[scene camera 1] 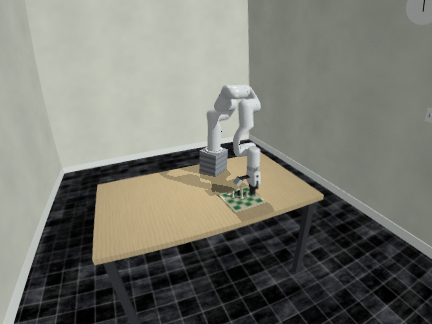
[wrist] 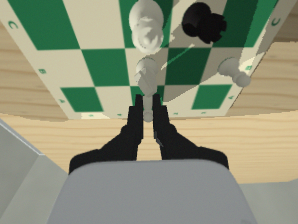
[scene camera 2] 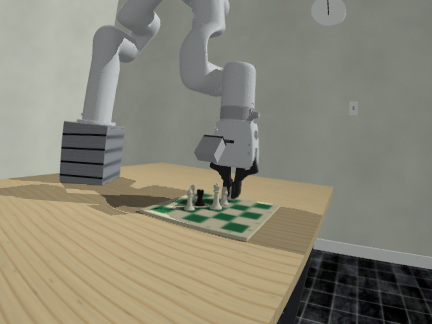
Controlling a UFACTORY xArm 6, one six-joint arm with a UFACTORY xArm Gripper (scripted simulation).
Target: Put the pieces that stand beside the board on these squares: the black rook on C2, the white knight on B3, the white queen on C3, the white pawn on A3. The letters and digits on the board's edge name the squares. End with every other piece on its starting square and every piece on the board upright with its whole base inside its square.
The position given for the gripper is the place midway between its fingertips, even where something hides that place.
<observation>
In view: the gripper [scene camera 2: 231, 197] and a black rook [wrist: 208, 27].
The gripper is seen too in the wrist view [wrist: 147, 103].
</observation>
